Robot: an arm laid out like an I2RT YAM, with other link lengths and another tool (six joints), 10 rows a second.
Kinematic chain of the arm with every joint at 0, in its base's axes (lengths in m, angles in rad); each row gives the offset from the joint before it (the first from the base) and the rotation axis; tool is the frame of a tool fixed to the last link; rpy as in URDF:
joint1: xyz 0 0 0.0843 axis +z
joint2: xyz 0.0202 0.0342 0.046 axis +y
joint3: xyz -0.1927 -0.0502 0 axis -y
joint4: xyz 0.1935 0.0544 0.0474 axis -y
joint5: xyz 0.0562 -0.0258 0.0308 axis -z
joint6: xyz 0.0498 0 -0.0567 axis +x
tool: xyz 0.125 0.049 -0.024 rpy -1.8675 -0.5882 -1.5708
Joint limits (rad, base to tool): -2.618..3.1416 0..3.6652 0..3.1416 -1.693..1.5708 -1.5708..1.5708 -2.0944..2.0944
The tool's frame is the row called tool.
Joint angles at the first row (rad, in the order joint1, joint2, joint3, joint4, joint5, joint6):
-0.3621, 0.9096, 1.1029, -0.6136, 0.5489, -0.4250
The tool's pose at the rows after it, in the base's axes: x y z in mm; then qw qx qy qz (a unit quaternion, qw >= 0):
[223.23 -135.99 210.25 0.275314 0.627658 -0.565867 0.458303]
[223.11 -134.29 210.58 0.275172 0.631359 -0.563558 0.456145]
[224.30 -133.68 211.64 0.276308 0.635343 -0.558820 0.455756]
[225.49 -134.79 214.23 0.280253 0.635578 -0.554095 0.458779]
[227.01 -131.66 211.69 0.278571 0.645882 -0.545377 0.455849]
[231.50 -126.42 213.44 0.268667 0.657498 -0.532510 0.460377]
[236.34 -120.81 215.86 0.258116 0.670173 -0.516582 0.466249]
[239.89 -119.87 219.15 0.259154 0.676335 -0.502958 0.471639]
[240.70 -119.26 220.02 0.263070 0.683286 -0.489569 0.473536]
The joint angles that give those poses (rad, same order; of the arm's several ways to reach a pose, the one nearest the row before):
-0.3468, 0.9157, 1.1060, -0.6305, 0.5690, -0.4173
-0.3405, 0.9204, 1.1167, -0.6442, 0.5692, -0.4172
-0.3375, 0.9296, 1.1289, -0.6489, 0.5660, -0.4264
-0.3359, 0.9357, 1.1382, -0.6428, 0.5691, -0.4417
-0.3298, 0.9419, 1.1397, -0.6488, 0.5554, -0.4525
-0.3236, 0.9465, 1.1520, -0.6504, 0.5232, -0.4678
-0.3191, 0.9511, 1.1658, -0.6504, 0.4848, -0.4892
-0.3160, 0.9618, 1.1811, -0.6428, 0.4709, -0.5183
-0.3160, 0.9649, 1.1873, -0.6412, 0.4587, -0.5490

